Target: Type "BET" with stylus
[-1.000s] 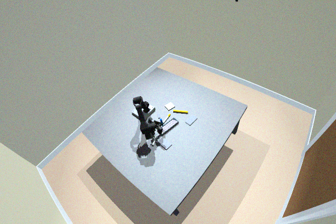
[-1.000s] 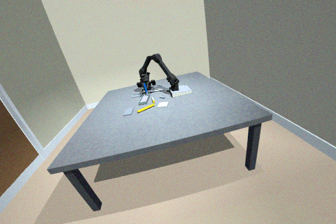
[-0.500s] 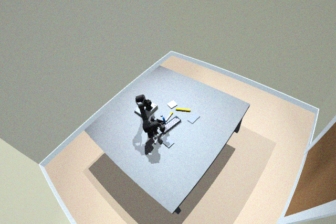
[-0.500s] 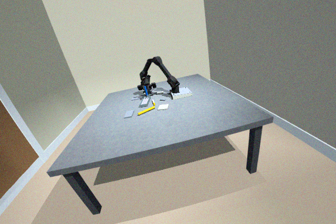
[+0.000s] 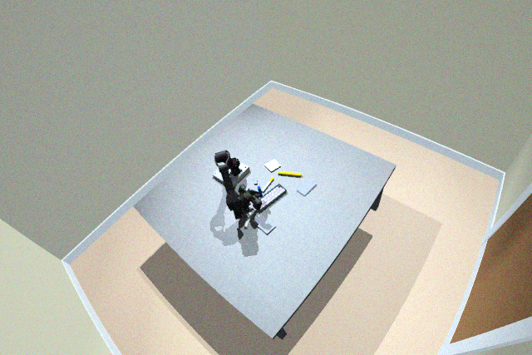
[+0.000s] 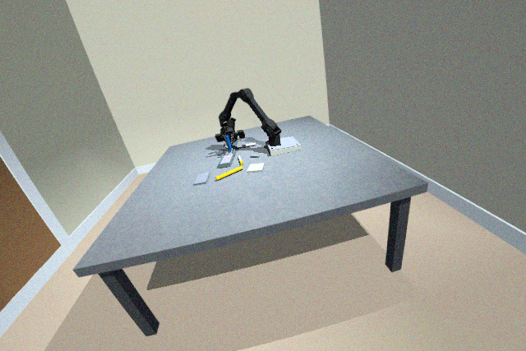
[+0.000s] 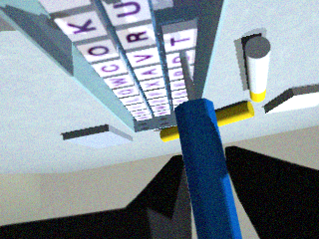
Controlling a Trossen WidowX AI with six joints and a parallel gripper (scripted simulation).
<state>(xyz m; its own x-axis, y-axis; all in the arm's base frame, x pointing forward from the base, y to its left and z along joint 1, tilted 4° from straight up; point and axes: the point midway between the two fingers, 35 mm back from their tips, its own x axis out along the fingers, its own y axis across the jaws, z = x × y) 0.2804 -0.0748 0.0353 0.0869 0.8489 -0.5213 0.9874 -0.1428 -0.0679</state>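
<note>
The stylus is 1 cm below my gripper tip. The rest, counted from my gripper tip: grey stylus tip: 5 cm below; then white pad: 14 cm behind, 25 cm to the left, 7 cm below; then yellow marker: 25 cm to the left, 6 cm below.
</note>
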